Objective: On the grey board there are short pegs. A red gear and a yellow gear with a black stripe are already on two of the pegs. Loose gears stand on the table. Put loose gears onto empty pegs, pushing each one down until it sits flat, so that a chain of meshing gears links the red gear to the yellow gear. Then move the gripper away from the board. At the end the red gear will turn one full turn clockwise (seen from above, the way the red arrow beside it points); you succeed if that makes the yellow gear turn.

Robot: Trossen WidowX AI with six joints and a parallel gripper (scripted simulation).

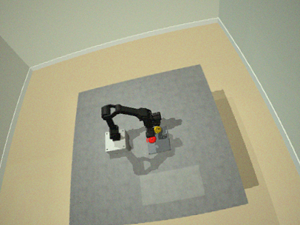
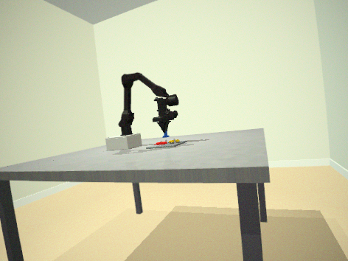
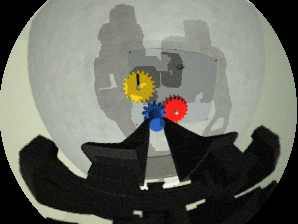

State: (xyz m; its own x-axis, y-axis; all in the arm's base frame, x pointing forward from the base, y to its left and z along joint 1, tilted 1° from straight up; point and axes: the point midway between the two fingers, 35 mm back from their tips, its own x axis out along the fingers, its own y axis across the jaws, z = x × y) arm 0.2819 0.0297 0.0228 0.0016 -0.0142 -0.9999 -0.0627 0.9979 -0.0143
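The red gear lies 6 cm below my gripper tip, 5 cm to the right of it and 1 cm behind it. The rest, counted from my gripper tip: small blue gear: 1 cm below.
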